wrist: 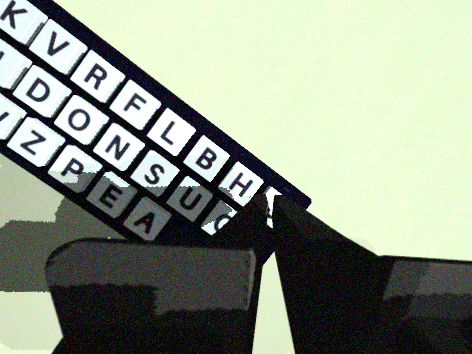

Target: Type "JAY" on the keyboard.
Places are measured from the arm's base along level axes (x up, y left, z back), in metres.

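Pixels of known places: gripper, fingertip midpoint: (pixel 268 204).
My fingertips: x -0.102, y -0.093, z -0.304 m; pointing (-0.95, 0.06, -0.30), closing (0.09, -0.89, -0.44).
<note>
Ahead of a thing's pixels: the offset from my fingertips to its middle. Level surfaces: height alone.
The dark keyboard {dx -0.021, dy +0.082, dz +0.009 m} (pixel 125 69) with white letter keys runs diagonally from the upper left to the centre of the wrist view. My gripper (pixel 268 204) is shut, with its fingertips close together over the keyboard's right end. A sliver of the J key {dx -0.014, dy -0.006, dz +0.002 m} (pixel 270 202) shows at the fingertips, and the rest is hidden by them. Whether they touch it I cannot tell. The A key {dx -0.014, dy +0.042, dz +0.034 m} (pixel 150 217) lies in shadow in the lower row, left of the fingertips, above the left finger. The Y key does not show.
The H key {dx -0.014, dy +0.013, dz -0.001 m} (pixel 242 184) lies just left of the fingertips, with the B key {dx -0.014, dy +0.032, dz -0.004 m} (pixel 206 158) beyond it. The U key {dx -0.014, dy +0.030, dz +0.016 m} (pixel 189 199) and a partly covered G key {dx -0.014, dy +0.011, dz +0.019 m} (pixel 216 223) are in the middle row. A pale table surface {dx -0.029 m} (pixel 360 100) surrounds the keyboard, with arm shadows at the lower left.
</note>
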